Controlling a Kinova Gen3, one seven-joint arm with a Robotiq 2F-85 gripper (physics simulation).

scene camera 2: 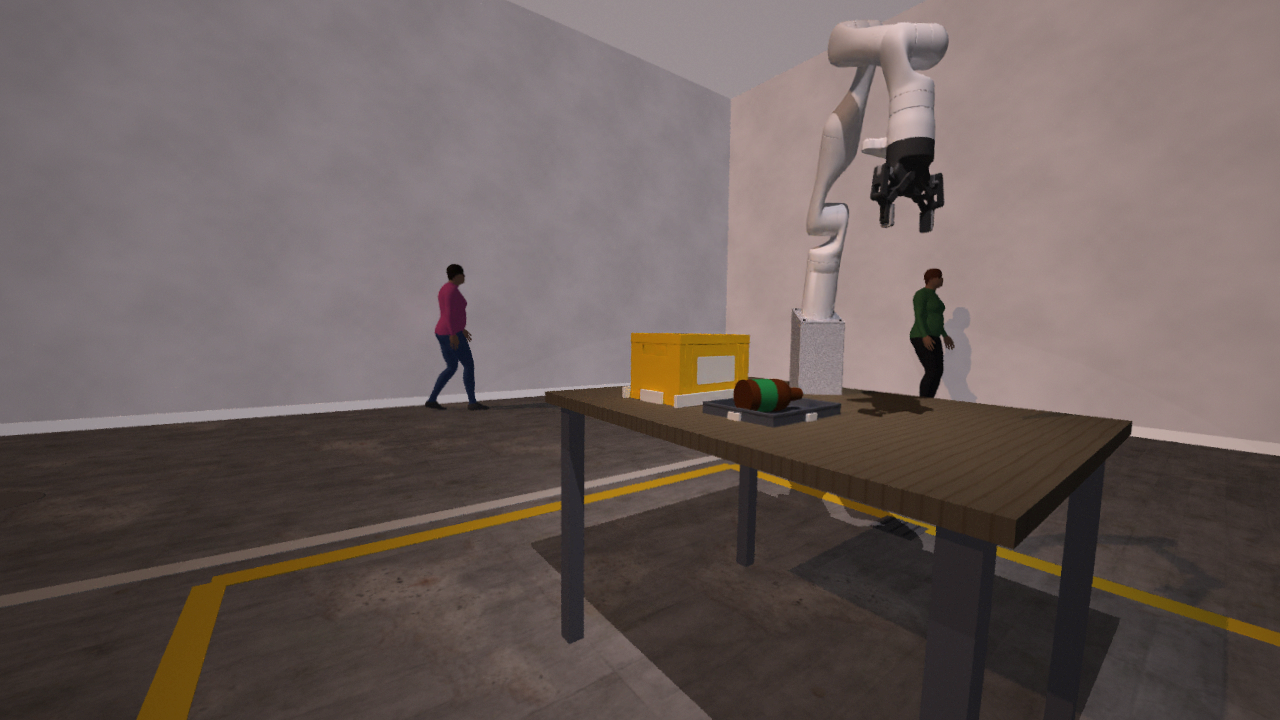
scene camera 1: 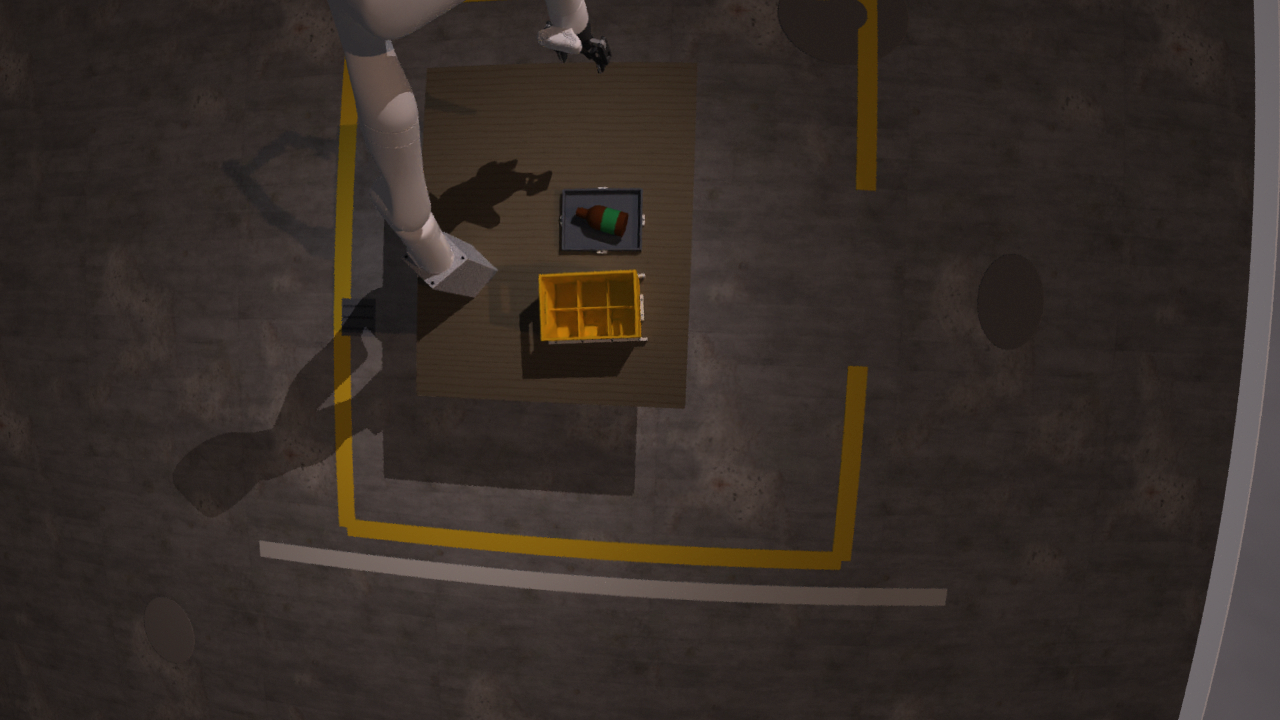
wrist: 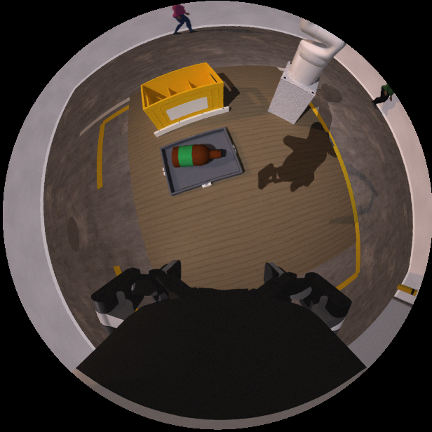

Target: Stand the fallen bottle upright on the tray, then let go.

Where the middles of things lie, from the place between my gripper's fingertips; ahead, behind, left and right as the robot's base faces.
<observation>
The brown bottle (scene camera 1: 601, 218) is 33 cm below my hand, 28 cm to the right of it and 1 cm ahead of it.
</observation>
